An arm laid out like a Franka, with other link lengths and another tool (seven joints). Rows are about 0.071 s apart.
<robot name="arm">
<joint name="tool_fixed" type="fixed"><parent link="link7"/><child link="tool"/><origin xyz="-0.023 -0.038 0.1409" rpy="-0.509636 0 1.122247"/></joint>
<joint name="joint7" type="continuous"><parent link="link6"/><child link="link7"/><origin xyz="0.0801 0 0" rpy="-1.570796 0 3.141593"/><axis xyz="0 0 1"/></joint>
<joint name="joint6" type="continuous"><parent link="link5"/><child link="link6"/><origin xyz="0 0 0" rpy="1.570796 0 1.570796"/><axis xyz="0 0 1"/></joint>
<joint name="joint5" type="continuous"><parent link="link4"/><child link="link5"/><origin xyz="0.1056 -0.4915 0" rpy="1.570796 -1.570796 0"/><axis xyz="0 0 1"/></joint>
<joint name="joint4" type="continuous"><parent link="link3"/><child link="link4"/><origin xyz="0 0.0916 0" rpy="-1.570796 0 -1.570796"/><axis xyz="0 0 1"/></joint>
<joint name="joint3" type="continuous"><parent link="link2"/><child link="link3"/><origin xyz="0 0.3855 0" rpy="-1.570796 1.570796 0"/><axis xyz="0 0 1"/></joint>
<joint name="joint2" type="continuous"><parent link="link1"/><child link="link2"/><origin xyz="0 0 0" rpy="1.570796 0 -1.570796"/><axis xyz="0 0 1"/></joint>
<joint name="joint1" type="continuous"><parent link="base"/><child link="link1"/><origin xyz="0 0 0.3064" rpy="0 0 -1.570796"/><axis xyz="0 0 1"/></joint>
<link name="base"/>
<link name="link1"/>
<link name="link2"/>
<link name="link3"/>
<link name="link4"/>
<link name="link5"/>
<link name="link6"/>
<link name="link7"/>
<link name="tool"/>
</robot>
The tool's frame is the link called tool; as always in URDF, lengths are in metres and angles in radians. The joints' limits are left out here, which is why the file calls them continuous.
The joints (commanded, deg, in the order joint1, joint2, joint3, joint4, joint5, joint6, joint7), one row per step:
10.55 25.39 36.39 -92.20 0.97 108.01 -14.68
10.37 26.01 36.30 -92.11 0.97 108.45 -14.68
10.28 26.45 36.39 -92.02 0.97 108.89 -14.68
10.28 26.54 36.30 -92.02 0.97 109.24 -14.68
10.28 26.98 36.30 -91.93 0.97 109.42 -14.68
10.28 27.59 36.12 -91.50 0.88 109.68 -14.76
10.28 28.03 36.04 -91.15 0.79 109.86 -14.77
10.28 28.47 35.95 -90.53 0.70 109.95 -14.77
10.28 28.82 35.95 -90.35 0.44 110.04 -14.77
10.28 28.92 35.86 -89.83 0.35 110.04 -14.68
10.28 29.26 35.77 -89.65 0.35 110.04 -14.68
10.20 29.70 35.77 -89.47 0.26 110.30 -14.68
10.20 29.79 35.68 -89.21 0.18 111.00 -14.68
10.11 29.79 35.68 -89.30 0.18 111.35 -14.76
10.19 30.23 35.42 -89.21 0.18 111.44 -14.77
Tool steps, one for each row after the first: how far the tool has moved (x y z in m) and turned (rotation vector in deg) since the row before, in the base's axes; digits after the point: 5 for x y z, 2 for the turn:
0.00456 -0.00190 -0.00631 0.20 0.23 -0.40
0.00201 0.00068 -0.00354 0.31 0.07 -0.15
0.00162 -0.00032 -0.00082 0.17 -0.16 -0.18
0.00130 0.00043 -0.00427 0.10 0.24 -0.07
0.00497 -0.00081 -0.00350 0.23 0.03 -0.24
0.00339 -0.00017 -0.00202 0.18 -0.01 -0.17
0.00467 -0.00017 0.00044 0.29 -0.14 -0.24
0.00179 0.00005 -0.00250 -0.04 -0.03 0.03
0.00365 -0.00056 0.00357 0.20 -0.32 -0.28
0.00196 -0.00065 -0.00286 0.01 0.20 -0.13
0.00276 -0.00045 -0.00341 0.15 0.06 -0.17
0.00385 0.00020 0.00231 0.51 -0.66 -0.33
0.00115 -0.00057 -0.00028 0.19 -0.20 -0.09
0.00234 -0.00132 -0.00555 -0.09 0.28 -0.19

